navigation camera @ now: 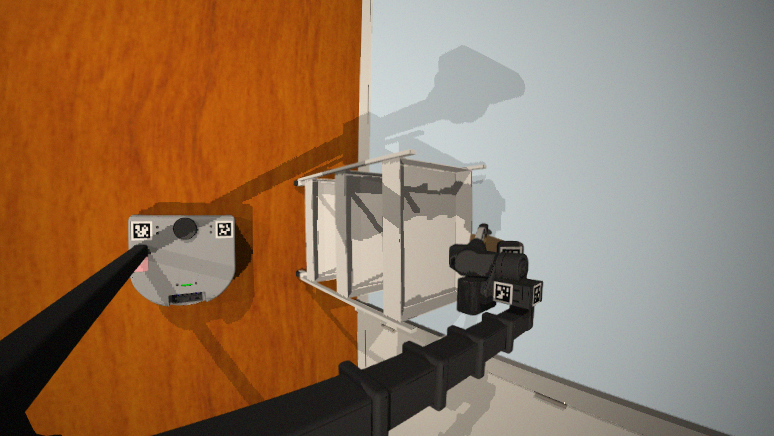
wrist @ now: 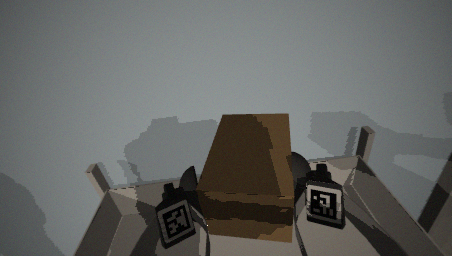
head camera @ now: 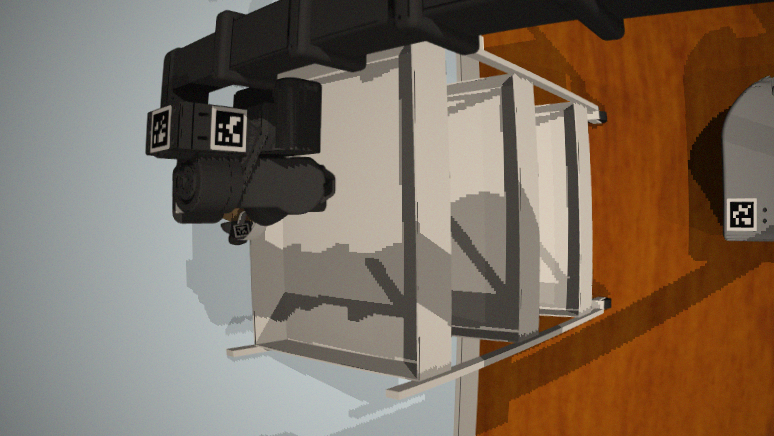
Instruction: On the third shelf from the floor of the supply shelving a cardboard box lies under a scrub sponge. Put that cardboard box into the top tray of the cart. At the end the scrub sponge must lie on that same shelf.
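Pixels of known places: robot's base at its link origin: (navigation camera: 184, 227).
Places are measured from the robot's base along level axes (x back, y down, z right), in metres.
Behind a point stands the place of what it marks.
My gripper (wrist: 244, 178) {x 0.024, y -0.867, z 0.637 m} is shut on the brown cardboard box (wrist: 245, 165), which sits between its two fingertips. In the head view and the navigation view small parts of the box (head camera: 232, 214) {x 0.000, y -0.891, z 0.606 m} (navigation camera: 490, 242) {x 0.012, y -0.893, z 0.623 m} show beside the wrist, which covers the rest. The cart's top tray (head camera: 433, 189) {x 0.031, y -0.696, z 0.463 m} (navigation camera: 392, 227) {x -0.023, y -0.701, z 0.461 m} is pale with raised rims. The wrist and box are by the tray's wall-side edge, seemingly above rim height; the exact height cannot be told. In the wrist view the tray (wrist: 387, 200) spreads behind and below the fingers. The scrub sponge and the supply shelving do not show.
Two lower trays (head camera: 525, 216) {x -0.002, y -0.448, z 0.462 m} (head camera: 584, 216) {x -0.002, y -0.176, z 0.462 m} of the cart show under the top one. My arm (head camera: 346, 37) {x 0.086, y -1.082, z 0.234 m} (navigation camera: 411, 384) {x 0.090, y -1.089, z 0.150 m} reaches past one end of the cart. My base (navigation camera: 184, 265) {x 0.122, y -0.160, z -0.005 m} stands on the wooden floor. A blue-grey wall (navigation camera: 622, 162) {x -0.193, y -1.160, z 0.827 m} rises behind the cart.
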